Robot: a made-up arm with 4 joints.
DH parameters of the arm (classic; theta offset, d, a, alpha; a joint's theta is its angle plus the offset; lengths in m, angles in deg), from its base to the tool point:
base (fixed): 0 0.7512 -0.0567 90
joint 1: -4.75 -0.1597 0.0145 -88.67
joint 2: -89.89 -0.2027 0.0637 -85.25
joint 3: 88.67 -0.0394 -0.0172 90
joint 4: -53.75 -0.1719 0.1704 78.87
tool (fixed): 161.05 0.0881 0 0
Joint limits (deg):
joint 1: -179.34..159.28
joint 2: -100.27..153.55
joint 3: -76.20..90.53
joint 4: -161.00..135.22
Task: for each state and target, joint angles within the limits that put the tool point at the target. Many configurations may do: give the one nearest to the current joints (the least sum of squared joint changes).
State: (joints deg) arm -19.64 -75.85 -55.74 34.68
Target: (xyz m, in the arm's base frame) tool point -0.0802 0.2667 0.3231
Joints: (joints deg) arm 9.67 -72.35 -38.81 51.17
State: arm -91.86 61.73 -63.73 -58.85
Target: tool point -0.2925 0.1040 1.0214
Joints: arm -102.46 58.57 -67.71 -57.50
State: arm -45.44 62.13 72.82 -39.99
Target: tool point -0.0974 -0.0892 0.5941
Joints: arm -75.49 69.91 90.53 -53.14
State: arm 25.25 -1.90 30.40 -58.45
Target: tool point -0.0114 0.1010 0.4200
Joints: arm 53.89 36.60 -12.65 -7.16
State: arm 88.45 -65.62 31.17 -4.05
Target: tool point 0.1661 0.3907 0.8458
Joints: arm 97.57 -81.64 17.89 14.03
